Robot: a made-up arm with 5 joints.
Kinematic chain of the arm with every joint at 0, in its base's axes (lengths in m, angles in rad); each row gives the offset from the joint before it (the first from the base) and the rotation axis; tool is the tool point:
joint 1: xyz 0 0 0.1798 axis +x
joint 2: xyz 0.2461 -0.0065 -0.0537 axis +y
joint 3: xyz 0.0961 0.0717 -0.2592 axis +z
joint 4: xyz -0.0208 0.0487 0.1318 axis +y
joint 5: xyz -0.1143 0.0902 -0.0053 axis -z
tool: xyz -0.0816 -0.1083 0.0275
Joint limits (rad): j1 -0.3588..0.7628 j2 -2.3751..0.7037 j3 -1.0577..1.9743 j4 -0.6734..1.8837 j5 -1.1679..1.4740
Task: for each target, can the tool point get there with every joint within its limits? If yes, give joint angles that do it. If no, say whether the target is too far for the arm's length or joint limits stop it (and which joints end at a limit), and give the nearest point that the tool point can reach.
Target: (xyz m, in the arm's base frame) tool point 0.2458 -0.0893 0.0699
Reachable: yes | joints 0.2233 0.0451 1.2434 0.3759 0.0288
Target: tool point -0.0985 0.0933 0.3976
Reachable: no: joint limits stop it (at a limit: joint 2, joint 4, joint 5) | nearest point -0.0209 0.0762 0.3578 | short by 0.089 m
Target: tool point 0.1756 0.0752 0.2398
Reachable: yes | joints 0.1365 -1.7133 -0.4058 1.6047 -0.1109
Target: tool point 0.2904 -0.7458 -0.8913
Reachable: no: too far | nearest point 0.2575 -0.2188 -0.1344 | short by 0.923 m
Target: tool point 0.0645 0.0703 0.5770
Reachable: no: joint limits stop it (at a limit: joint 1, joint 3, joint 5) | nearest point 0.1168 0.0796 0.4694 | short by 0.120 m
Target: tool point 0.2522 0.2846 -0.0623
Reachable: yes | joints 0.1030 -0.5399 -0.3811 -0.3417 0.6650
